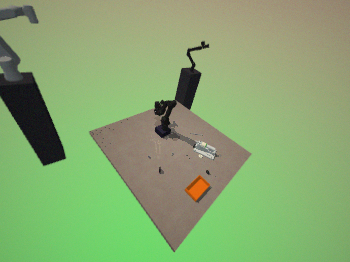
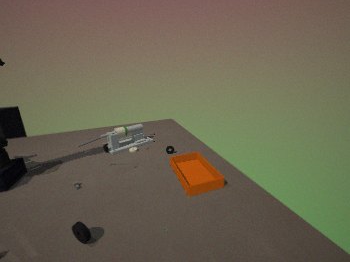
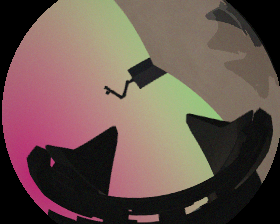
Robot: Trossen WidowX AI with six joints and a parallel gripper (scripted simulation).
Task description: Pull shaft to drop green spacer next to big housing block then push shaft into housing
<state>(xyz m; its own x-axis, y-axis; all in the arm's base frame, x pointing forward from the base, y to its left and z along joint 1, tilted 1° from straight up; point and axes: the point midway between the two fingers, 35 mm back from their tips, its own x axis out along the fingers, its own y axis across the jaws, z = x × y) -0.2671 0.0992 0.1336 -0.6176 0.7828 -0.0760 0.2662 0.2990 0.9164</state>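
The grey shaft lies 690 mm ahead of my gripper tip, 110 mm to the left of it and 110 mm below it. Also, from my gripper tip: pale spacer 760 mm ahead, 180 mm below, 30 mm to the left; black wheel 690 mm ahead, 440 mm to the right, 170 mm below; green spacer 720 mm ahead, 130 mm to the left, 110 mm below.
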